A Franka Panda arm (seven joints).
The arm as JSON. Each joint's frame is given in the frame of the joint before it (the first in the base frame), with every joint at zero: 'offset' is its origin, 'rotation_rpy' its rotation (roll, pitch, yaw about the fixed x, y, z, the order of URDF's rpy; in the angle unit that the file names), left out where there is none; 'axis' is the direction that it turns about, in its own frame. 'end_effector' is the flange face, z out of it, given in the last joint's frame.
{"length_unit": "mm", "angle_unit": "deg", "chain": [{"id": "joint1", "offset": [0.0, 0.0, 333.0], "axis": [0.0, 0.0, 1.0]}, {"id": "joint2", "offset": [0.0, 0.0, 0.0], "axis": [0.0, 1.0, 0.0]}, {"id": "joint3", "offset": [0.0, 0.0, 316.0], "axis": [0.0, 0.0, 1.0]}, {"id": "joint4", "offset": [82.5, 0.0, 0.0], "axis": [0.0, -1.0, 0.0]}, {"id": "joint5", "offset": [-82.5, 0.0, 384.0], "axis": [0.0, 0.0, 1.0]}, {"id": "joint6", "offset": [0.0, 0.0, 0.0], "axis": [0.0, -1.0, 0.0]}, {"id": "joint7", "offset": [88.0, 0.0, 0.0], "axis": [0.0, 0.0, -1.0]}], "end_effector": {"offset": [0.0, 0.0, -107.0], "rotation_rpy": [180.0, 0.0, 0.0]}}
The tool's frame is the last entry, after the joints.
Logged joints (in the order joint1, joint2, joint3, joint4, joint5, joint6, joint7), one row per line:
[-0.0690, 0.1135, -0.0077, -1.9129, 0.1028, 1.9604, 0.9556]
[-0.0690, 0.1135, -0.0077, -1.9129, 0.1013, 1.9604, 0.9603]
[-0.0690, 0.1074, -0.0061, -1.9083, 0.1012, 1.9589, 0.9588]
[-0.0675, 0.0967, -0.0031, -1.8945, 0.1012, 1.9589, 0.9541]
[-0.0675, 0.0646, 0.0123, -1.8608, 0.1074, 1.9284, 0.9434]
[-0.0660, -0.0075, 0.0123, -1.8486, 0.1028, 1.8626, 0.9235]
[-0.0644, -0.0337, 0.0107, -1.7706, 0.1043, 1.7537, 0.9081]
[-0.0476, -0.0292, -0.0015, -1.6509, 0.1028, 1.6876, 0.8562]
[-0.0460, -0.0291, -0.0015, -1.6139, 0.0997, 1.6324, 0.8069]
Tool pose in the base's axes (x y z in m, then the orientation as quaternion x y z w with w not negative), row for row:
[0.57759, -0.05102, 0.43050, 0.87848, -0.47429, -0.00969, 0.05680]
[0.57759, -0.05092, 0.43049, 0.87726, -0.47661, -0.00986, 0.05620]
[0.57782, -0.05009, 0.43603, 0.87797, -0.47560, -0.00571, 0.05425]
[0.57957, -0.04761, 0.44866, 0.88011, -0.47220, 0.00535, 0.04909]
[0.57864, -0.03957, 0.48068, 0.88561, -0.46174, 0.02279, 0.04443]
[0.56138, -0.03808, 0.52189, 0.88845, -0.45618, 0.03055, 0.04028]
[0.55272, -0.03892, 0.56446, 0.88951, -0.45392, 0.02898, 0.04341]
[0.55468, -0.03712, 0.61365, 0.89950, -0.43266, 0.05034, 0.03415]
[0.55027, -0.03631, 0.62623, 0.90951, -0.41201, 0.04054, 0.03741]
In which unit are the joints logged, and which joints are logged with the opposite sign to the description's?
The joints are logged in radians. Opposite sign: joint5.
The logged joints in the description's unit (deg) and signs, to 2 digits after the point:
[-3.95, 6.50, -0.44, -109.60, -5.89, 112.32, 54.75]
[-3.95, 6.50, -0.44, -109.60, -5.80, 112.32, 55.02]
[-3.95, 6.15, -0.35, -109.34, -5.80, 112.24, 54.94]
[-3.87, 5.54, -0.18, -108.55, -5.80, 112.24, 54.67]
[-3.87, 3.70, 0.70, -106.62, -6.15, 110.49, 54.05]
[-3.78, -0.43, 0.70, -105.92, -5.89, 106.72, 52.91]
[-3.69, -1.93, 0.61, -101.45, -5.98, 100.48, 52.03]
[-2.73, -1.67, -0.09, -94.59, -5.89, 96.69, 49.06]
[-2.64, -1.67, -0.09, -92.47, -5.71, 93.53, 46.23]

